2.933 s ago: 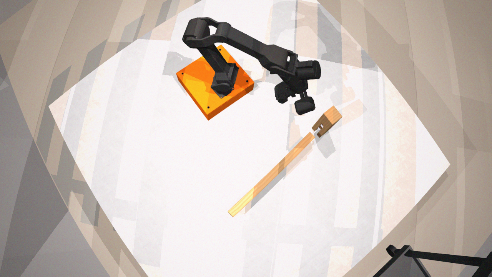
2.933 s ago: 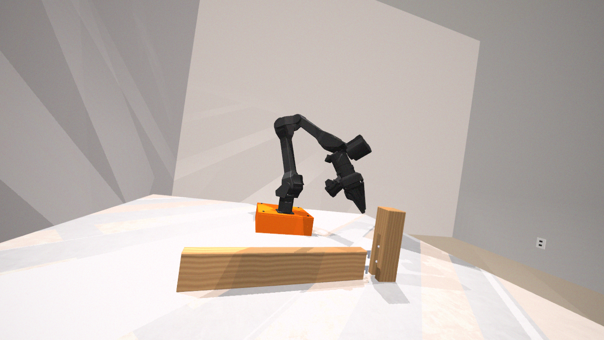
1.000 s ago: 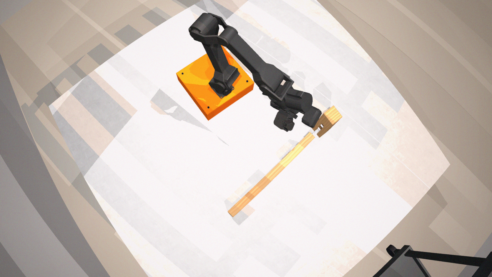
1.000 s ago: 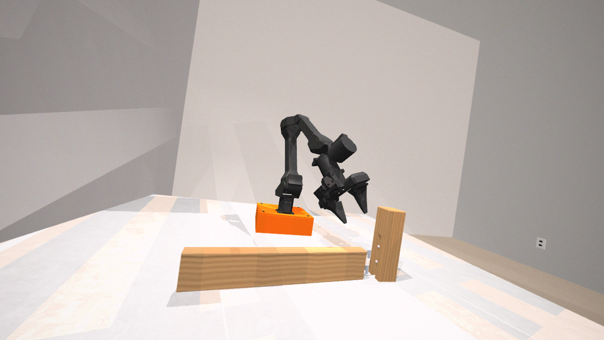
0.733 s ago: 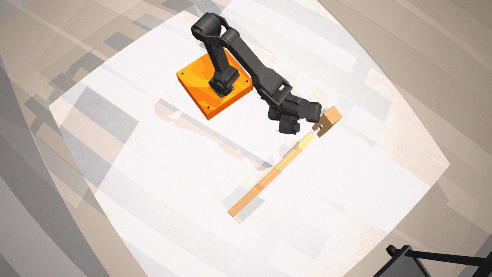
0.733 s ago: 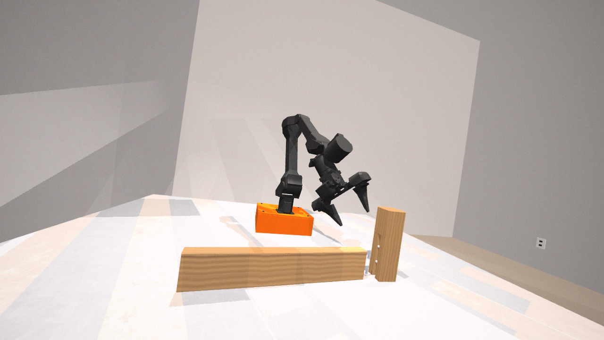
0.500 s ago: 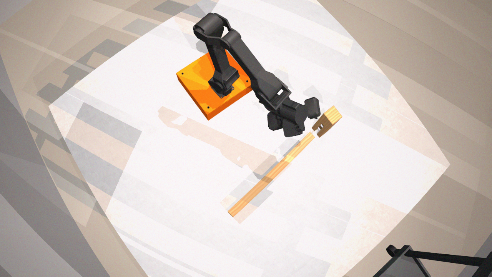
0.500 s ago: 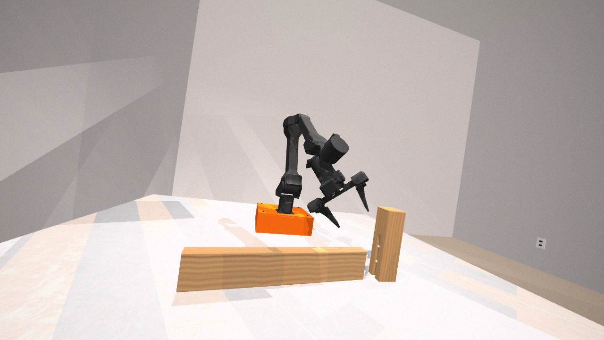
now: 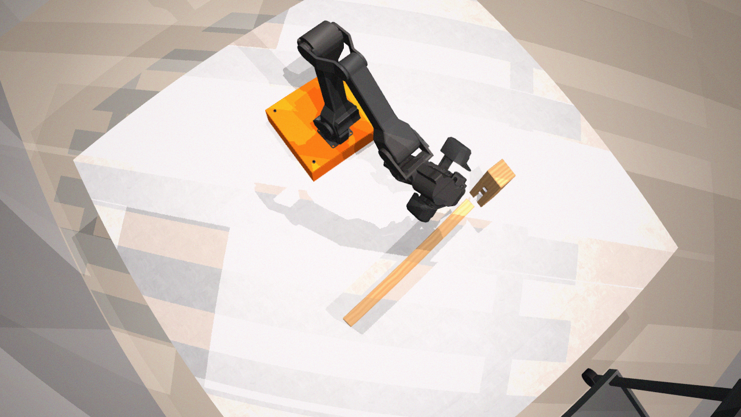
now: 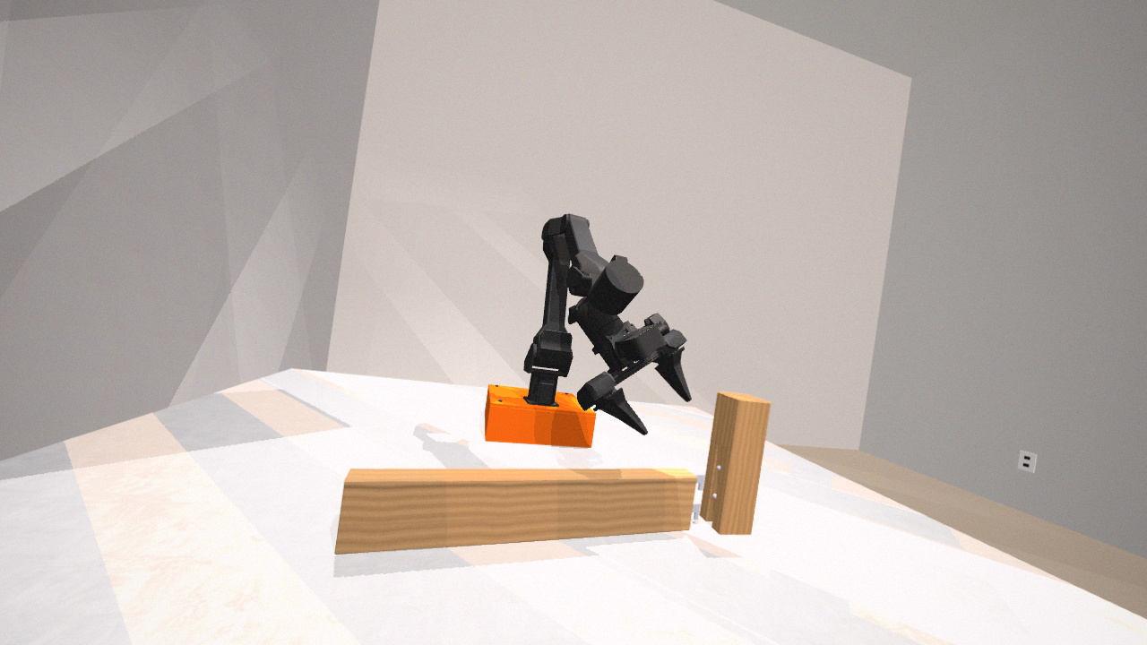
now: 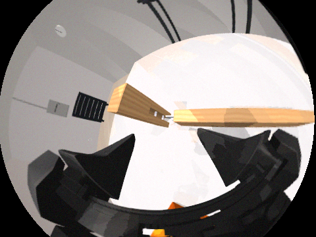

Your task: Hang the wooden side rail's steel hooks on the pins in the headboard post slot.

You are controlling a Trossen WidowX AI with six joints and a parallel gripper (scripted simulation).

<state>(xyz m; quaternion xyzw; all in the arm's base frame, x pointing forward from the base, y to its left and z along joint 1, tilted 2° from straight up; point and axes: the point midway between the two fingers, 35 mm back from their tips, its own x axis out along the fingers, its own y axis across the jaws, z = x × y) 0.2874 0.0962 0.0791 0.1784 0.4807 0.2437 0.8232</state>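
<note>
Right now the headboard post is 40 mm ahead of my gripper tip, 80 mm to the left of it and 40 mm below it.
</note>
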